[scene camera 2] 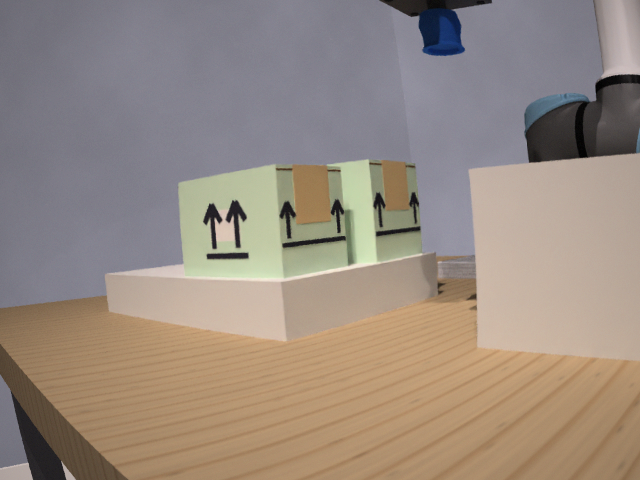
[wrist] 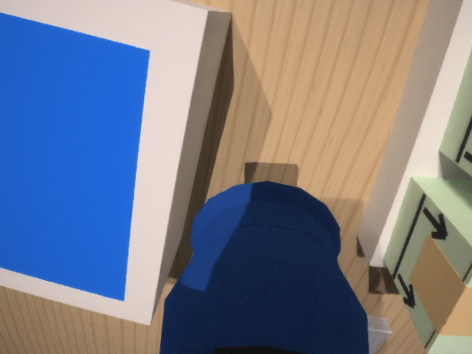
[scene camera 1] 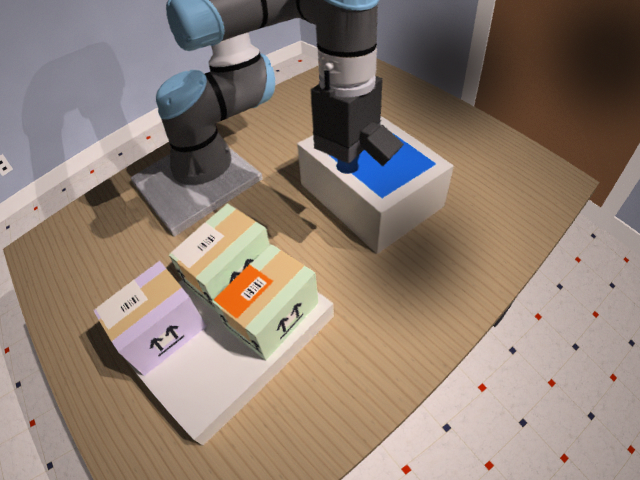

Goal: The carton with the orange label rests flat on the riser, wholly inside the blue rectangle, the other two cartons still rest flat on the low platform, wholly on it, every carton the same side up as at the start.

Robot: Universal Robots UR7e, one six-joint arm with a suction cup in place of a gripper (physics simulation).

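Pixels of known places: hand, its tool point: (scene camera 2: 443, 49) (wrist: 264, 247) (scene camera 1: 347, 165); arm's base, origin of its link: (scene camera 1: 201, 163).
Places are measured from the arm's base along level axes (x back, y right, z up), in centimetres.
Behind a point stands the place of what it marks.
Note:
My suction gripper (scene camera 1: 347, 166) (scene camera 2: 443, 50) (wrist: 266, 210) is open; its blue cup hangs in the air with no carton on it. The green carton with the orange label (scene camera 1: 290, 295) @[x -46.6, y 19.4, z 12.1 cm] (scene camera 2: 232, 232) @[x -47.1, y 19.8, z 6.8 cm] (wrist: 451, 138) @[x -39.5, y 14.1, z 4.0 cm] rests flat on the low platform (scene camera 1: 217, 382) @[x -43.4, y 35.2, z 2.9 cm] (scene camera 2: 196, 304) @[x -48.3, y 24.4, z 0.4 cm] (wrist: 425, 145) @[x -38.4, y 12.9, z 2.8 cm]; its label is hidden in scene view 2. A second green carton (scene camera 1: 248, 242) @[x -35.3, y 16.3, z 12.8 cm] (scene camera 2: 356, 206) @[x -35.6, y 14.3, z 8.3 cm] (wrist: 414, 247) @[x -31.1, y 12.4, z 6.7 cm], with a white label, stands beside it. A lilac carton (scene camera 1: 180, 312) @[x -34.7, y 31.6, z 11.0 cm] stands at the platform's left side. The blue rectangle (scene camera 1: 392, 173) @[x -44.2, y -12.9, z 10.1 cm] (wrist: 65, 160) @[x -39.6, y -12.6, z 10.1 cm] is bare on the riser (scene camera 1: 336, 198) @[x -35.8, y -6.3, z 3.6 cm] (scene camera 2: 558, 258) @[x -49.5, y -9.8, z 4.1 cm] (wrist: 165, 125) @[x -42.0, y -5.8, z 10.1 cm].
The arm's grey base plate (scene camera 1: 165, 206) @[x -3.9, y 14.6, z 0.3 cm] (scene camera 2: 457, 267) @[x -11.4, y 14.7, z -0.4 cm] (wrist: 378, 332) @[x -10.7, y 16.4, z 0.4 cm] is on the wooden table (scene camera 1: 361, 335) @[x -55.2, y 12.9, z -2.0 cm] (scene camera 2: 336, 403) @[x -60.6, y -0.5, z -2.0 cm] (wrist: 320, 90) @[x -41.5, y 4.9, z -1.9 cm], behind the platform and riser. The riser is taller than the platform, and a strip of table lies between them. Walls stand behind the table.

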